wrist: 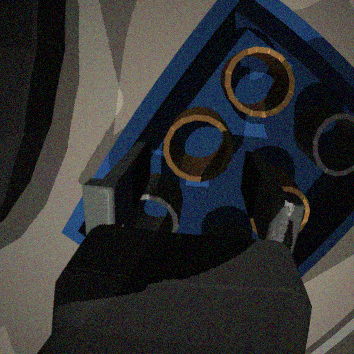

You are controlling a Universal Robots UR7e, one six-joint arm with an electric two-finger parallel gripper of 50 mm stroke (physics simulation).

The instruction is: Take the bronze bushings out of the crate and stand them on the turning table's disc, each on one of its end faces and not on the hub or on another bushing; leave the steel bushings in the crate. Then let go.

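Observation:
The blue crate holds upright bushings with open ends facing the camera. One bronze bushing stands near the crate's upper corner. A second bronze bushing shows in the gap between the fingertips. A third bronze bushing is partly hidden behind the right finger. A steel bushing is beside the left finger, partly hidden by the gripper, and another steel bushing stands at the right. My gripper is open and empty over the crate; its height above the bushings is hard to tell.
A large dark body with a curved edge fills the left side, perhaps the turning table; its disc and hub cannot be made out. The crate's walls rise around the bushings, and the left finger is close to the left wall. Shadows darken the crate's inside.

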